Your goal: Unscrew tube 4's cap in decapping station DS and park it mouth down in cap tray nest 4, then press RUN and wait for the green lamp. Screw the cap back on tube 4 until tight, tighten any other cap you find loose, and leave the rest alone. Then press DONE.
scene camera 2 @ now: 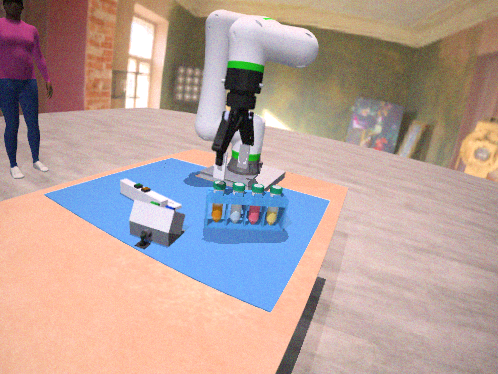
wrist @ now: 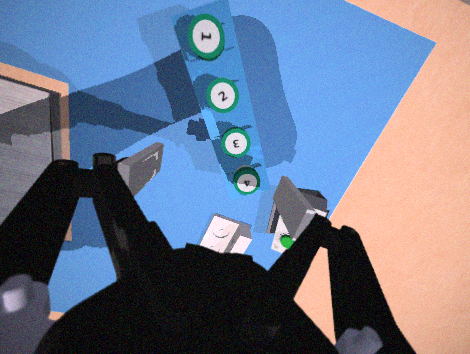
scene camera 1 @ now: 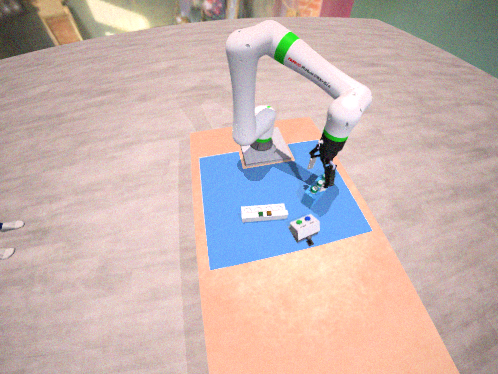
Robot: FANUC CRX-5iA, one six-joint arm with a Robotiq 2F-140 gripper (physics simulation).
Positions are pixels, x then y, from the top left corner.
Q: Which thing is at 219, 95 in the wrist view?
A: A cap 2.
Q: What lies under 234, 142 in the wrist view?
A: A cap 3.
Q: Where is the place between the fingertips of the gripper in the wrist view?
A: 222, 172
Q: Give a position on a button box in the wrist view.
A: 282, 240
